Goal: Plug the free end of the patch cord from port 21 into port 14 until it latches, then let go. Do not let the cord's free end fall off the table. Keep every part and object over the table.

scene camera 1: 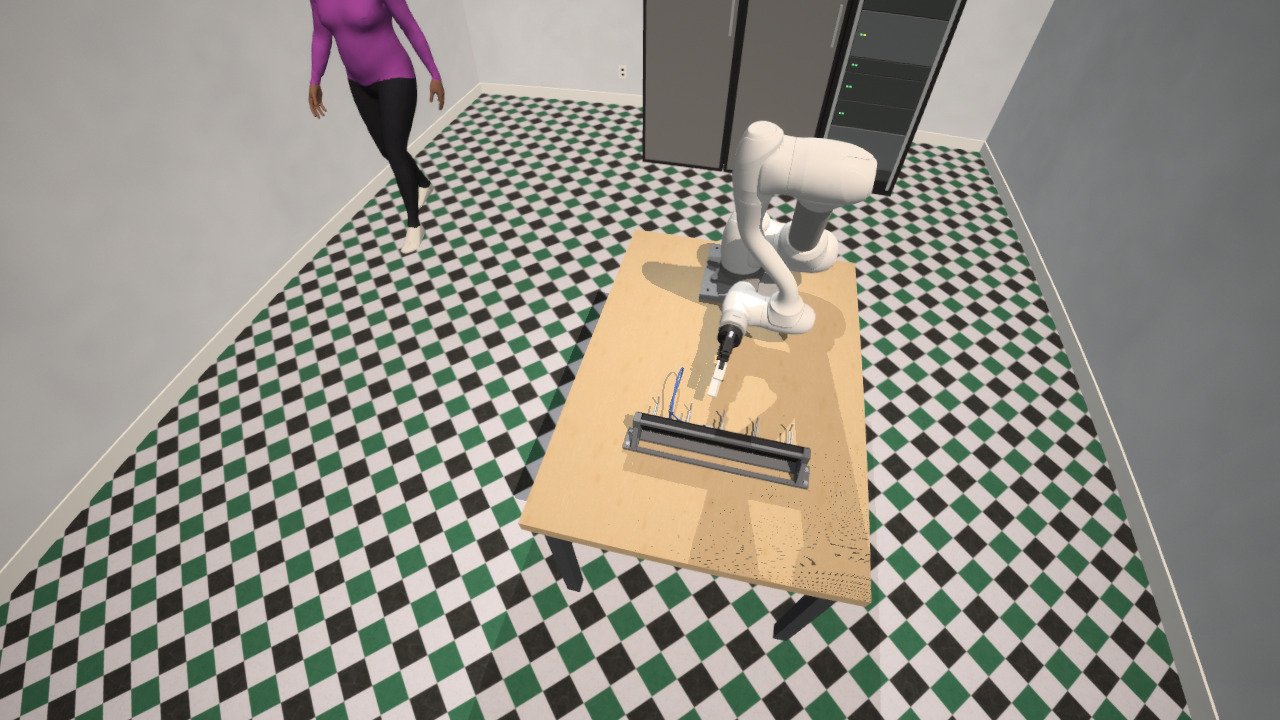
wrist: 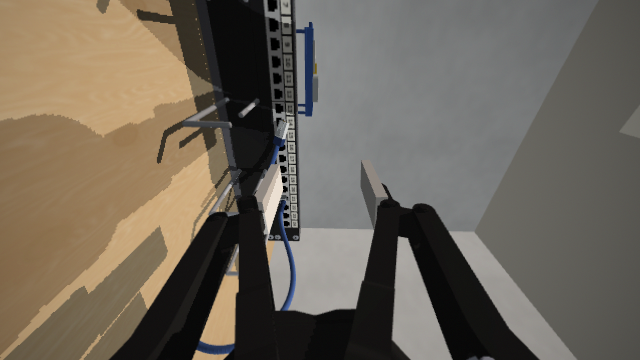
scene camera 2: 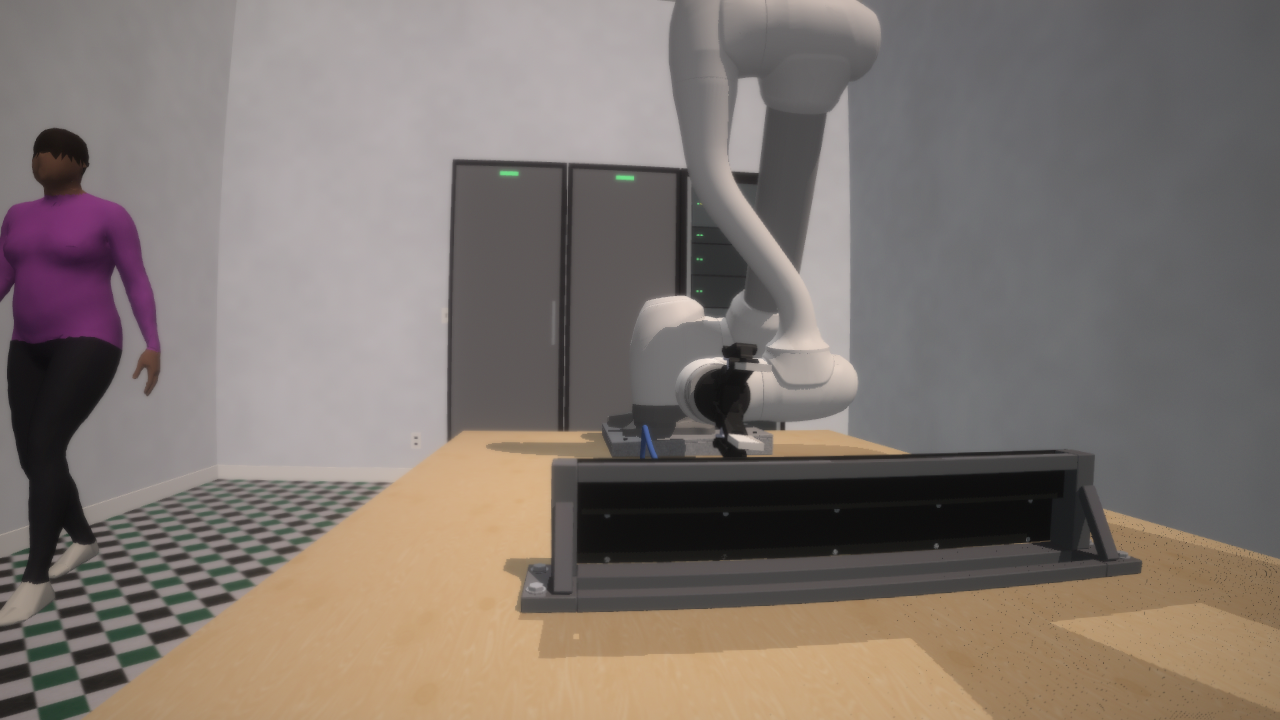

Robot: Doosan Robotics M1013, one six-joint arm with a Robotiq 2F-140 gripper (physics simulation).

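Places are measured from the arm's base along level axes (x right, y ahead, z up), in centimetres.
Pixels of known places: gripper, fingertip midpoint: (scene camera 1: pixel 714 387) (wrist: pixel 320 175) (scene camera 2: pixel 755 406); arm's base, link origin: (scene camera 1: pixel 739 272) (scene camera 2: pixel 669 429).
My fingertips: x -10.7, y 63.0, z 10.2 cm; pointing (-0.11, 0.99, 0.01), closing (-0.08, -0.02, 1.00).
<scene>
Ahead of a thing's pixels: the offset from my fingertips to its top centre. "*": to the spot under its first point. Level surfaces: height alone.
The patch panel {dx -5.8, dy +8.7, dz -3.3 cm} (scene camera 1: pixel 721 436) (scene camera 2: pixel 832 465) (wrist: pixel 295 235) stands on the table. In the wrist view, the blue cord (wrist: pixel 293 275) (scene camera 1: pixel 676 390) (scene camera 2: pixel 647 442) leaves port 21 {* dx +8.4, dy +12.7, dz -4.1 cm} (wrist: pixel 293 198) and loops down behind the gripper. The cord's other plug {dx -2.2, dy +9.9, dz -4.1 cm} (wrist: pixel 282 131), clear with a blue boot, shows tilted in front of ports 14 and 15. Its clear tip is visible, overlapping the area of port 14 {* dx -3.7, dy +10.5, dz -3.9 cm} (wrist: pixel 291 121); whether it touches the panel cannot be told. My gripper (scene camera 1: pixel 716 381) (scene camera 2: pixel 745 403) (wrist: pixel 320 175) is open, with nothing seen between its pads. The left pad hides part of the cord.
Grey wire cable guides {* dx -4.6, dy +0.0, dz -10.1 cm} (wrist: pixel 205 122) (scene camera 1: pixel 754 428) stick out from the panel on the arm's side. A blue frame-like part (wrist: pixel 309 70) shows beyond the panel's label edge. The wooden table {dz -13.4 cm} (scene camera 1: pixel 608 501) (scene camera 2: pixel 402 644) carries the arm's base. A person (scene camera 1: pixel 371 53) (scene camera 2: pixel 67 268) stands away from the table.
</scene>
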